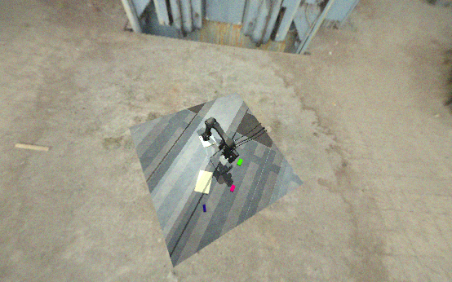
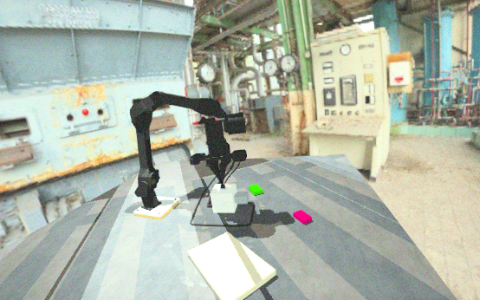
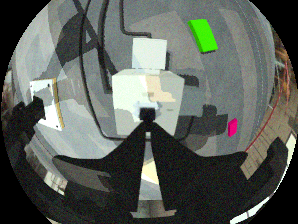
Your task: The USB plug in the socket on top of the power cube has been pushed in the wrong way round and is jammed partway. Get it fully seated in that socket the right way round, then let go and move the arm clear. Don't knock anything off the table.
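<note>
Now: gripper tip 2 cm above the dark USB plug. The rest, counted from my gripper tip: green block: 6 cm ahead, 14 cm to the left, 10 cm below; magenta block: 27 cm ahead, 1 cm to the right, 10 cm below; cream flat pad: 14 cm ahead, 24 cm to the right, 10 cm below.
</note>
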